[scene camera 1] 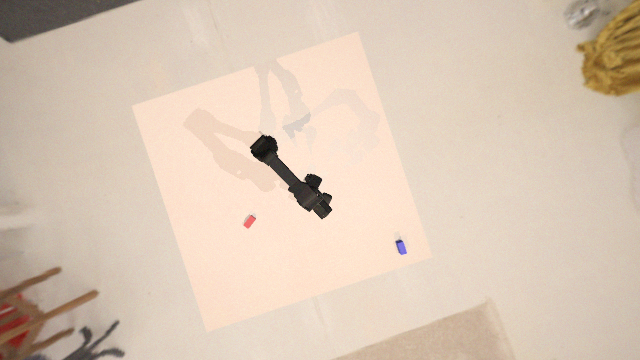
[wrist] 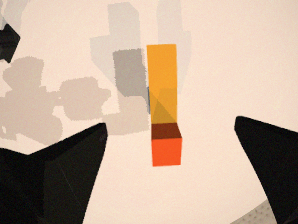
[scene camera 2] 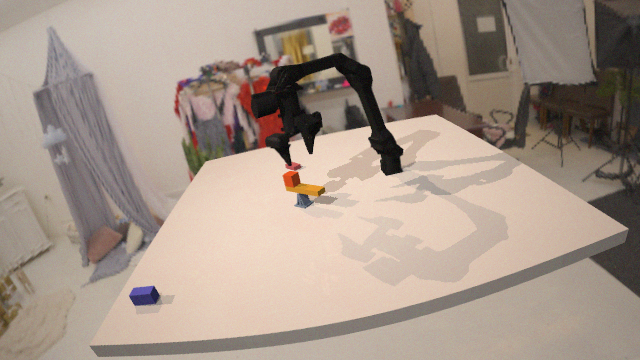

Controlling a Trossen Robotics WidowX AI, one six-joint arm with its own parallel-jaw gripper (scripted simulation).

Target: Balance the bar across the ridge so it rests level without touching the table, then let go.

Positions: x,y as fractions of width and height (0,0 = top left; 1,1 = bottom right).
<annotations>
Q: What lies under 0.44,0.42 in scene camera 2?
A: My gripper.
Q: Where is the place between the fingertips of my gripper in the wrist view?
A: At 0.59,0.56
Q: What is my gripper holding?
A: Nothing.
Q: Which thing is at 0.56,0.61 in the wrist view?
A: A bar.
</annotations>
